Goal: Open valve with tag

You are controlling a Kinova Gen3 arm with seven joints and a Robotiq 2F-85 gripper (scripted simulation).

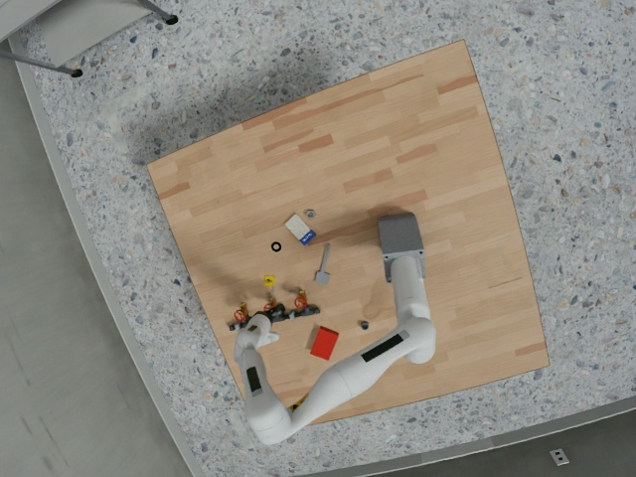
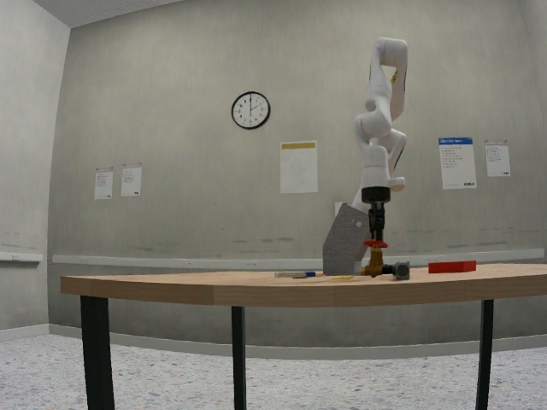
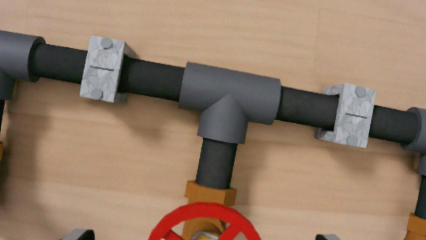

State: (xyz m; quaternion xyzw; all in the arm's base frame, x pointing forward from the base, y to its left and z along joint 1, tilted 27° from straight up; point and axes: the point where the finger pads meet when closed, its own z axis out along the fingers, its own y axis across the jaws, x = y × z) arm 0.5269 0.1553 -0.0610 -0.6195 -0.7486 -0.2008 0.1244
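The yellow tag is 90 mm to the right of my hand, 80 mm below it and 10 mm behind it. From my hand the other things lie so: red block 200 mm to the left, 160 mm behind, 70 mm below; then grey scraper 230 mm behind, 100 mm to the right, 80 mm below; then blue box 270 mm to the right, 170 mm behind, 70 mm below.
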